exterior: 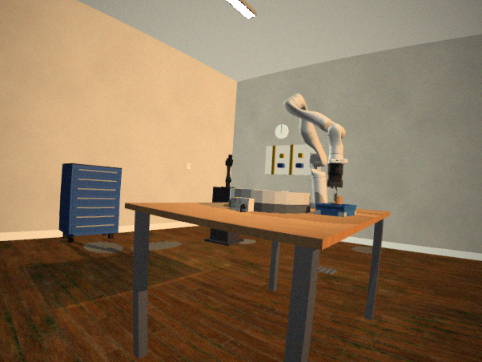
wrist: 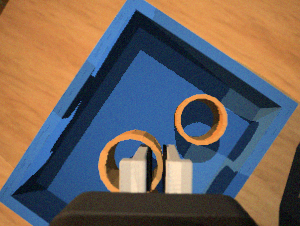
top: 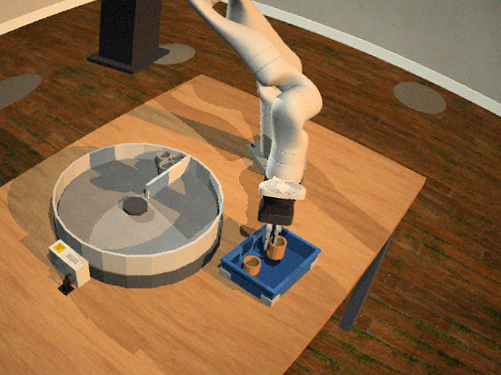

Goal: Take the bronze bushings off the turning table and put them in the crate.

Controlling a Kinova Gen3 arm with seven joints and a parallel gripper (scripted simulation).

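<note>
My hand is 6 cm above the blue crate and 1 cm to the right of it. The rest, counted from my hand: turning table (33 cm to the right, 5 cm ahead, 3 cm below).
</note>
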